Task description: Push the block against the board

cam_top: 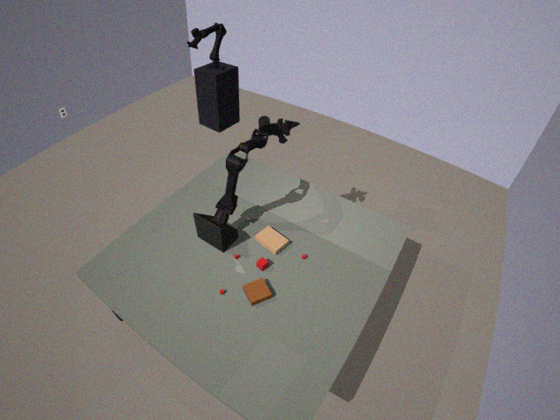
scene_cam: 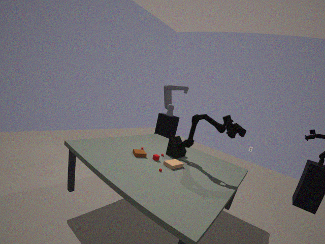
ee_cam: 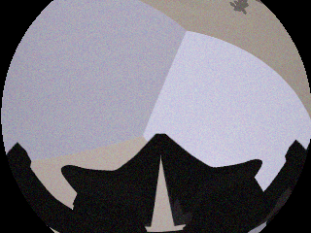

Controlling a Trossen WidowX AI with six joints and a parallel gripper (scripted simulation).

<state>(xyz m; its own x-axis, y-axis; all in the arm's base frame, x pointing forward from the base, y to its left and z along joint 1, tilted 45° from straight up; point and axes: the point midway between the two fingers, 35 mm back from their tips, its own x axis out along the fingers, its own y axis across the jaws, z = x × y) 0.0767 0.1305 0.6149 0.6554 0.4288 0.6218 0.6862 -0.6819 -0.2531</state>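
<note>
Right now the red cube is 220 mm ahead of my gripper tip, 570 mm to the right of it and 430 mm below it. Also, from my gripper tip: tan board: 160 mm ahead, 420 mm to the right, 430 mm below; then square block: 290 mm ahead, 710 mm to the right, 430 mm below.
</note>
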